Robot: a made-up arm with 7 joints. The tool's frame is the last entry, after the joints. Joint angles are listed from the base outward. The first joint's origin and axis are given. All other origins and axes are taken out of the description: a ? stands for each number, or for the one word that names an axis. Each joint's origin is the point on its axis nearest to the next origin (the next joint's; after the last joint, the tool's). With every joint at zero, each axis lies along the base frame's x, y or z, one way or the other. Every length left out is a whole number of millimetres.
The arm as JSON. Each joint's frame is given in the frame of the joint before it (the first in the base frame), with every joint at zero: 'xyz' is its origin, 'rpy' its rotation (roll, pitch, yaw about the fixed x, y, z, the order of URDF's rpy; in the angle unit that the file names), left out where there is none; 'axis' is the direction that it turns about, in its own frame. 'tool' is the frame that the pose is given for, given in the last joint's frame.
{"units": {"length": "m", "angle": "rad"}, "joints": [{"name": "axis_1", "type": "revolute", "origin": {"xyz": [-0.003, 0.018, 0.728]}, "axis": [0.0, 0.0, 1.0]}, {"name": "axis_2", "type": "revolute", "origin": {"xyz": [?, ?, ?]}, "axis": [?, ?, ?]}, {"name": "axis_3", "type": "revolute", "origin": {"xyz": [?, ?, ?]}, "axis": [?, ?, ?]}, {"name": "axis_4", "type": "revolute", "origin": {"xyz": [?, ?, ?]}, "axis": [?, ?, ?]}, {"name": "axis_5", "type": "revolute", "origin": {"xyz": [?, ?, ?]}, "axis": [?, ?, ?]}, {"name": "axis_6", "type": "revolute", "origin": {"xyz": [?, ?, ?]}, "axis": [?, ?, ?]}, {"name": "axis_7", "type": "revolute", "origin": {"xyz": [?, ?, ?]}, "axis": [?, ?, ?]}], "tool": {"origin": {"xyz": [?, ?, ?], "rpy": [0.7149, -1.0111, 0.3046]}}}
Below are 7 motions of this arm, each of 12 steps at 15 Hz.
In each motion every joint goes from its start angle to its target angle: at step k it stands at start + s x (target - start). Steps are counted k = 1, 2, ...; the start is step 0. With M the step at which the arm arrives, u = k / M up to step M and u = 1 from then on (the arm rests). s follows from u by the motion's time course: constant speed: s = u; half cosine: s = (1 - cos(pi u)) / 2; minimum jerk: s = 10 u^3 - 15 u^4 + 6 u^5.
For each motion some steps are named. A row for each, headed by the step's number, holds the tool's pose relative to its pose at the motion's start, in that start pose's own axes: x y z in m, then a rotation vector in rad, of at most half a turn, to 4 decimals.
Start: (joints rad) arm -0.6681 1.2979 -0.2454 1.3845 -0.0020 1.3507 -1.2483
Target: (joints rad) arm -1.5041 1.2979 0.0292 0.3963 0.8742 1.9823 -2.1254
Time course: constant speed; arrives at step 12
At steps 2, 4, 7, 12:
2: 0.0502 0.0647 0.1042 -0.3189 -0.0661 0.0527
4: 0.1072 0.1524 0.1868 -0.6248 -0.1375 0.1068
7: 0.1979 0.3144 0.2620 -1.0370 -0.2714 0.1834
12: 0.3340 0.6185 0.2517 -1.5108 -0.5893 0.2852

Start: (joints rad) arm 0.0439 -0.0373 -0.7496 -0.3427 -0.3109 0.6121 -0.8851
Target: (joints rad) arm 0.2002 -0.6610 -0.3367 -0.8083 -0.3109 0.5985 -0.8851
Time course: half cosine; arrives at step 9
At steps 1, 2, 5, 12:
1: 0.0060 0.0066 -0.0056 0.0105 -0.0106 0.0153
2: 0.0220 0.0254 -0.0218 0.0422 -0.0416 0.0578
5: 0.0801 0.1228 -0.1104 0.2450 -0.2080 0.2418
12: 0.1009 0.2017 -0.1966 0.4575 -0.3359 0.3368

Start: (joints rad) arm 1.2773 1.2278 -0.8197 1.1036 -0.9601 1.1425 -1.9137
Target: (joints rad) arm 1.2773 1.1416 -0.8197 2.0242 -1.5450 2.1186 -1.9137
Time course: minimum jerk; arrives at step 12
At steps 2, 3, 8, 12:
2: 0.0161 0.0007 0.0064 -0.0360 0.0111 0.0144
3: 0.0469 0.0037 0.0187 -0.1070 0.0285 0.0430
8: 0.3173 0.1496 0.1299 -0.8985 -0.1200 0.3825
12: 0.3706 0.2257 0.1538 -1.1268 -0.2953 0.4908

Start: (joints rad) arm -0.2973 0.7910 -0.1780 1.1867 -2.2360 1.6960 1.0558
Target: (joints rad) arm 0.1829 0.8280 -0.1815 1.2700 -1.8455 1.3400 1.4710
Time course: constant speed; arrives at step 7
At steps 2, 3, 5, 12:
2: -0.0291 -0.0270 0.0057 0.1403 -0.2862 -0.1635
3: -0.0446 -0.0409 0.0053 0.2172 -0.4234 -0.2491
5: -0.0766 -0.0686 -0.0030 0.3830 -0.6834 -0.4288
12: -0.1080 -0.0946 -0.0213 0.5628 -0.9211 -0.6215

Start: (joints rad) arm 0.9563 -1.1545 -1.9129 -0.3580 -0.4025 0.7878 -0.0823
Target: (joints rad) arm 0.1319 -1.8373 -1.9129 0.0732 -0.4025 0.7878 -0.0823
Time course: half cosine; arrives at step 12
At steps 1, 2, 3, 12:
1: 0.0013 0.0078 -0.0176 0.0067 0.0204 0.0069
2: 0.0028 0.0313 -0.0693 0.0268 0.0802 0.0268
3: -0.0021 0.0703 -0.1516 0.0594 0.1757 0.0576
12: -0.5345 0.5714 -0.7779 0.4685 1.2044 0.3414

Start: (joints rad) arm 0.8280 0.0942 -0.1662 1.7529 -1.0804 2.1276 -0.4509
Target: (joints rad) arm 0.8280 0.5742 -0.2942 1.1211 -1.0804 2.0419 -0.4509
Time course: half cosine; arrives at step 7
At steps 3, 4, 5, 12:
3: -0.0605 0.0173 0.2291 -0.4046 0.0221 -0.1177
4: -0.0966 0.0678 0.3585 -0.6343 0.0335 -0.1909
5: -0.1281 0.1379 0.4670 -0.8400 0.0429 -0.2605
12: -0.1555 0.2234 0.5577 -1.0319 0.0510 -0.3287

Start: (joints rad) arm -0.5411 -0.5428 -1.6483 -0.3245 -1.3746 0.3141 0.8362
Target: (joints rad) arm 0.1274 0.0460 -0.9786 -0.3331 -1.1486 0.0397 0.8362
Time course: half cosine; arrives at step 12
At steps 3, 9, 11, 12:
3: 0.0730 -0.1208 0.0188 0.0773 0.0224 -0.2447
9: 0.0425 -0.7241 -0.0265 0.5680 0.1873 -1.3869
11: -0.0237 -0.8052 -0.0595 0.6774 0.2258 -1.5859
12: -0.0335 -0.8146 -0.0643 0.6923 0.2310 -1.6118

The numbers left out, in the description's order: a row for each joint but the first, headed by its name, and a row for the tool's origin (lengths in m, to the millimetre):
axis_2: xyz 0.026 -0.084 0.0, axis 0.0 -1.0 0.0
axis_3: xyz 0.02 0.0 0.477, axis 0.0 0.0 1.0
axis_4: xyz 0.013 0.107 0.0, axis 0.0 1.0 0.0
axis_5: xyz -0.048 0.0 0.436, axis 0.0 0.0 1.0
axis_6: xyz 0.028 -0.093 0.0, axis 0.0 -1.0 0.0
axis_7: xyz 0.025 0.0 0.073, axis 1.0 0.0 0.0
tool: xyz 0.0 -0.006 0.008

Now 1 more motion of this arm.
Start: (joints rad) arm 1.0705 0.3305 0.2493 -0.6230 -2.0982 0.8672 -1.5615
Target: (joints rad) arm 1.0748 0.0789 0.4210 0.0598 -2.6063 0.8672 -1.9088
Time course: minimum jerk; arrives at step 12
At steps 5, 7, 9, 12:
5: 0.1208 0.0828 0.1396 -0.3557 0.1860 0.2147
7: 0.2028 0.1999 0.2510 -0.7001 0.3216 0.3455
9: 0.2451 0.3154 0.3255 -0.9860 0.4064 0.4037
12: 0.2562 0.3690 0.3526 -1.1096 0.4357 0.4149

